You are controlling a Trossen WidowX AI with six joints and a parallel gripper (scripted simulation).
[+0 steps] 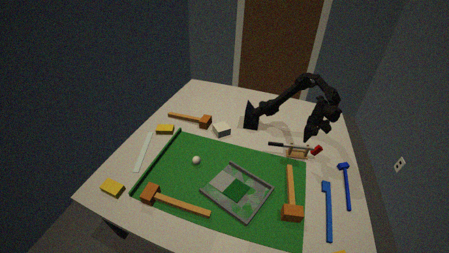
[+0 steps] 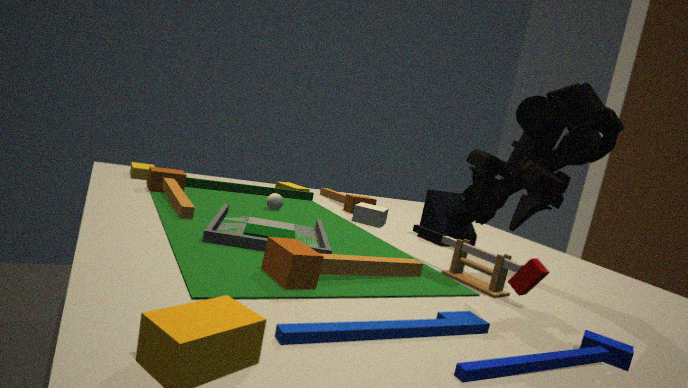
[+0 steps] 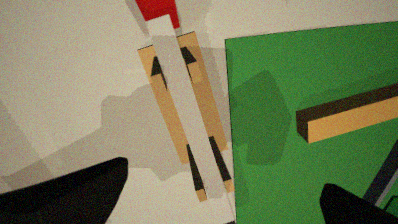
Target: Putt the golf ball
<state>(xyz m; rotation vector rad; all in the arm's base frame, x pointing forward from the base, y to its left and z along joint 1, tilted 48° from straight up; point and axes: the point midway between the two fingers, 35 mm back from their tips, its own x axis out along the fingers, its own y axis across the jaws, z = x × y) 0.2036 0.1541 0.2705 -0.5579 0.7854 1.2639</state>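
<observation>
My gripper tip is now 70 mm above the red putter, 30 mm to the left of it and 10 mm past it. From my gripper tip the other things lie so: white golf ball 490 mm to the right, 230 mm ahead, 100 mm below; then wooden stand 90 mm below, 10 mm to the right; then white block 460 mm to the right, 100 mm below, 40 mm behind.
</observation>
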